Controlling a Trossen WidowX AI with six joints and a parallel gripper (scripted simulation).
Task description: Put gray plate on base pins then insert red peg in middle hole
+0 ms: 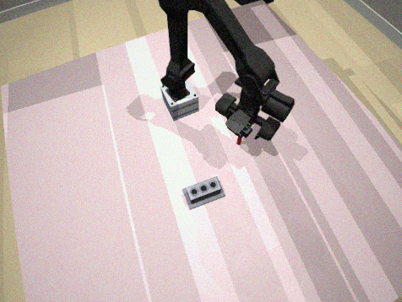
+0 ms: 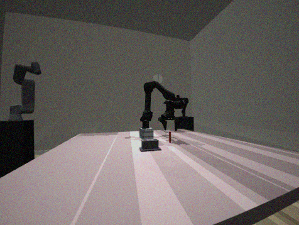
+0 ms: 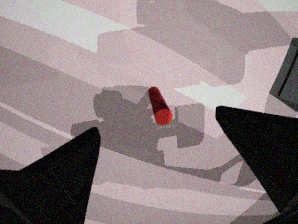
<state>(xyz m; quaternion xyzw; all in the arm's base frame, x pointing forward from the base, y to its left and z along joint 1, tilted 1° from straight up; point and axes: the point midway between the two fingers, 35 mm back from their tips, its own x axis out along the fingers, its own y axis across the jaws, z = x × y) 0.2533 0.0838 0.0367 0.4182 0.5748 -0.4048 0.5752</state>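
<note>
Now: gripper tip 10 mm past the red peg and 50 mm above it. Round my gripper tip: gray plate: 70 mm ahead, 200 mm to the right, 40 mm below; then base: 70 mm ahead, 200 mm to the right, 80 mm below.
</note>
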